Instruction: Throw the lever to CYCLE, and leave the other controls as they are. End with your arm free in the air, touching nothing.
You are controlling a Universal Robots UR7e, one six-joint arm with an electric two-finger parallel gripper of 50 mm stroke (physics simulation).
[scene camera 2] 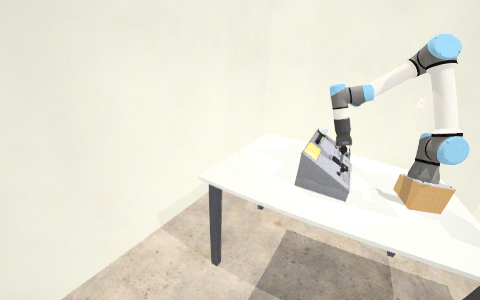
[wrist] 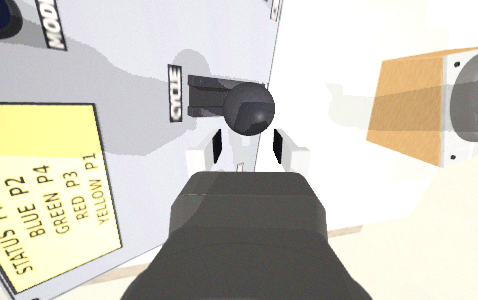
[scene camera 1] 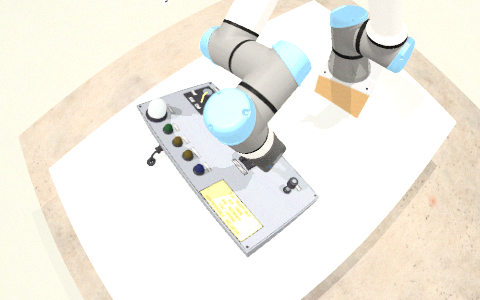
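Pixels of known places: gripper, fingertip midpoint: (scene camera 2: pixel 344 156) (wrist: pixel 247 139); arm's base, origin of the base link: (scene camera 2: pixel 422 179) (scene camera 1: pixel 349 67).
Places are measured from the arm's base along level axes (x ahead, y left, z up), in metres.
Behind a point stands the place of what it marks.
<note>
The lever's black ball knob (wrist: pixel 249 109) {x 0.444, y 0.065, z 0.074 m} (scene camera 2: pixel 343 149) {x 0.439, y 0.085, z 0.060 m} shows over the end of its black slotted guide (wrist: pixel 206 96) {x 0.462, y 0.069, z -0.017 m} away from the CYCLE label (wrist: pixel 175 93) {x 0.494, y 0.069, z -0.003 m}. In scene camera 1 the arm hides the knob; part of the guide (scene camera 1: pixel 246 162) {x 0.470, y 0.068, z -0.014 m} shows beside its label. My gripper (wrist: pixel 247 139) {x 0.425, y 0.099, z 0.032 m} (scene camera 2: pixel 345 145) is open and empty. In the wrist view its fingers stand apart to the left and right, just below the knob. It is low at the lever; whether a finger touches the knob cannot be told. Its fingertips are hidden in scene camera 1.
The sloped grey panel (scene camera 1: pixel 275 200) {x 0.472, y 0.194, z -0.010 m} (scene camera 2: pixel 320 182) {x 0.493, y 0.262, z -0.062 m} also bears a white dome (scene camera 1: pixel 157 108) {x 0.593, y -0.157, z 0.081 m}, coloured round controls such as the blue one (scene camera 1: pixel 199 169) {x 0.586, y 0.043, z 0.056 m}, a selector (scene camera 1: pixel 204 96) {x 0.455, y -0.160, z 0.005 m}, a small dark control (scene camera 1: pixel 292 183) {x 0.418, y 0.189, z 0.015 m} and a yellow notice (scene camera 1: pixel 231 210) {x 0.578, y 0.163, z 0.039 m} (wrist: pixel 55 130) {x 0.570, y 0.103, z 0.033 m}. The orange-brown arm base (scene camera 2: pixel 427 199) {x -0.022, y 0.103, z -0.051 m} (wrist: pixel 405 100) {x 0.079, y 0.023, z -0.060 m} stands beside it.
</note>
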